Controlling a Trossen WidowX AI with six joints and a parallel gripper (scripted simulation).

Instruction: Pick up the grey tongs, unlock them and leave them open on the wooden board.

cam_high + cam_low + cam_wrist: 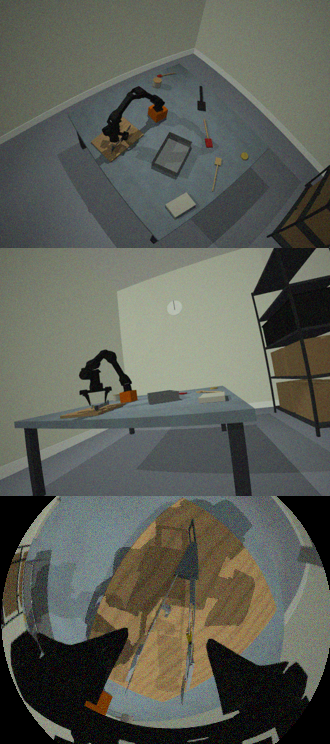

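Right now the wooden board is 30 mm below my gripper tip, 30 mm behind it and 20 mm to the left of it. Also, from my gripper tip: red spatula: 680 mm to the left, 290 mm ahead, 40 mm below; grey roasting tin: 320 mm to the left, 290 mm ahead, 10 mm below; white block: 670 mm ahead, 140 mm to the left, 30 mm below.
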